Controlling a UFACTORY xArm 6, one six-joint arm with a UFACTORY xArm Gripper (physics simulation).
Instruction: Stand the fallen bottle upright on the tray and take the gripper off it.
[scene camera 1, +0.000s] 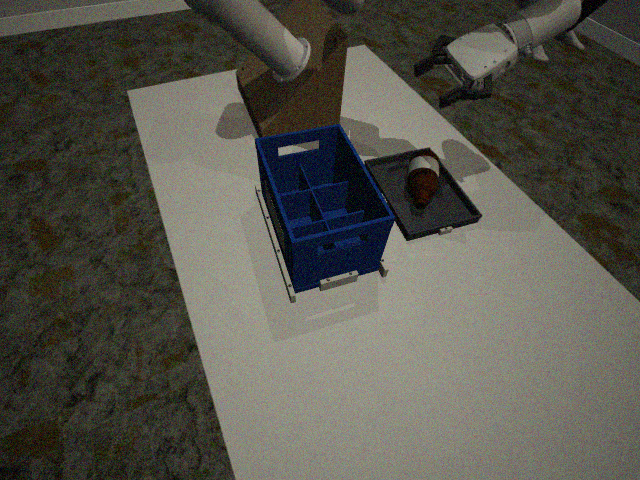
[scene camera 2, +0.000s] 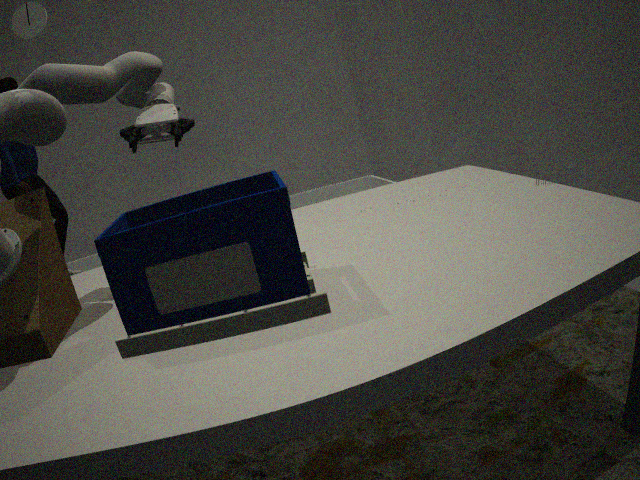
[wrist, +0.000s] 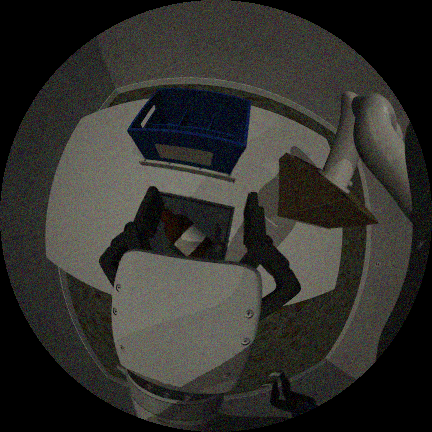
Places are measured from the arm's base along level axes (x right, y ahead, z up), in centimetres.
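Pixels of known places: gripper, between the fingertips: (scene camera 1: 427, 87) (scene camera 2: 154, 143) (wrist: 201, 197); arm's base, origin of its link: (scene camera 1: 292, 61) (wrist: 332, 181).
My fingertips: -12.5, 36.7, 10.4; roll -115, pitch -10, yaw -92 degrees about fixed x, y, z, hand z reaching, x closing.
For each thing: its middle in the pictures, then the offset to it from my fingertips, as dx, dy, dz. "pt": a spot on its surface instead.
- brown bottle, middle of its body: (scene camera 1: 422, 182) (wrist: 180, 230) -3.3, +4.5, -23.0
- dark tray, a spot on its surface: (scene camera 1: 395, 180) pt -0.5, -1.6, -26.7
- blue divided crate, middle of its body: (scene camera 2: 204, 257) (scene camera 1: 317, 205) (wrist: 192, 128) +25.1, +4.4, -18.4
- low pale rail, middle of its body: (scene camera 2: 216, 328) (scene camera 1: 273, 237) +34.9, +3.1, -25.7
The brown bottle (scene camera 1: 423, 181) (wrist: 175, 225) with a white label lies on its side on the dark tray (scene camera 1: 395, 180) (wrist: 215, 212). In scene camera 1 its neck points toward the camera and its label end lies near the tray's far edge. Neither the bottle nor the tray shows in scene camera 2. My gripper (scene camera 1: 430, 85) (scene camera 2: 155, 147) (wrist: 201, 197) is open and empty. It hangs high above the table, apart from the bottle. In the wrist view the bottle appears between the spread fingers, its lower end partly hidden by the gripper's body.
A blue divided crate (scene camera 1: 310, 268) (scene camera 2: 279, 242) (wrist: 230, 155) stands beside the tray, with a low pale rail (scene camera 2: 222, 328) along its other side. The brown arm pedestal (scene camera 1: 310, 98) (scene camera 2: 56, 304) (wrist: 310, 200) stands behind the crate. A dark blue shape (scene camera 2: 15, 165) shows behind the pedestal.
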